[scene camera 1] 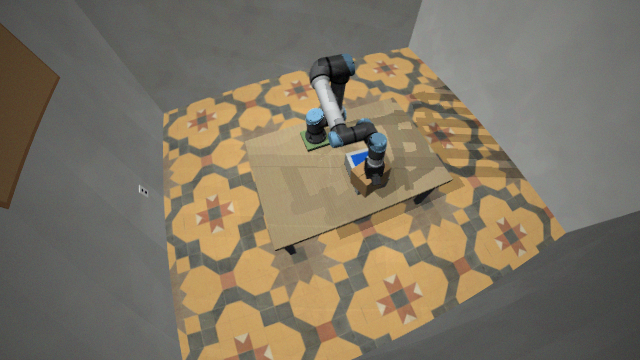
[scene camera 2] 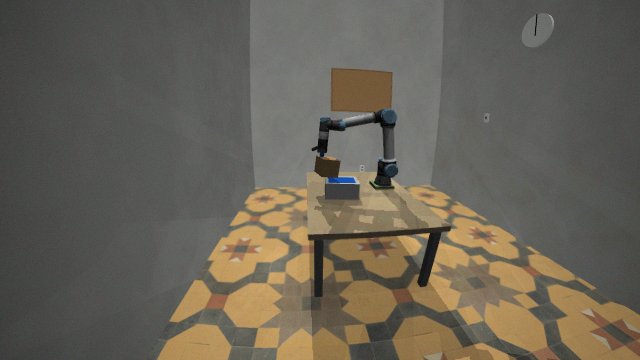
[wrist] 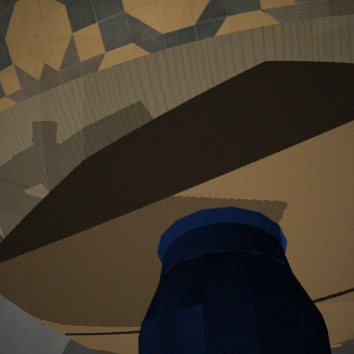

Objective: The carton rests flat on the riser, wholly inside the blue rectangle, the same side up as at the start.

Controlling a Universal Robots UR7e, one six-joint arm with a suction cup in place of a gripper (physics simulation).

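Pixels of known places: hand, tool point: [wrist: 214, 225]; arm's base, link origin: [scene camera 1: 315, 136] [scene camera 2: 382, 183].
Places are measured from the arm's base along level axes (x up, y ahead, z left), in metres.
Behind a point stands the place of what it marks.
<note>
The brown carton [scene camera 1: 363, 181] {x 0.258, y 0.556, z 0.118 m} [scene camera 2: 327, 167] {x 0.202, y 0.497, z 0.284 m} [wrist: 150, 240] {x 0.261, y 0.549, z 0.191 m} hangs from my suction cup [scene camera 2: 322, 154] [wrist: 222, 217], which touches its top face. In the scene camera 2 view the carton is slightly tilted and a little above the riser, offset to the left. The grey riser [scene camera 1: 348, 157] {x 0.095, y 0.298, z 0.139 m} [scene camera 2: 342, 191] {x 0.037, y 0.385, z 0.332 m} stands on the table, with the blue rectangle [scene camera 1: 358, 158] {x 0.095, y 0.323, z 0.198 m} [scene camera 2: 342, 180] {x 0.095, y 0.382, z 0.246 m} on its top. In the scene camera 1 view the carton and wrist hide part of the riser and rectangle. The riser does not show clearly in the wrist view.
The wooden table [scene camera 1: 310, 210] {x -0.025, y 0.532, z -0.178 m} [scene camera 2: 370, 220] {x -0.026, y 0.237, z 0.665 m} [wrist: 115, 85] {x -0.025, y 0.612, z 0.321 m} bears the riser and the arm's base on a green plate [scene camera 1: 316, 146] {x -0.001, y 0.091, z -0.020 m} [scene camera 2: 382, 186] {x -0.001, y 0.023, z 0.085 m}. The riser stands between the base and a long table edge. Grey walls surround the table.
</note>
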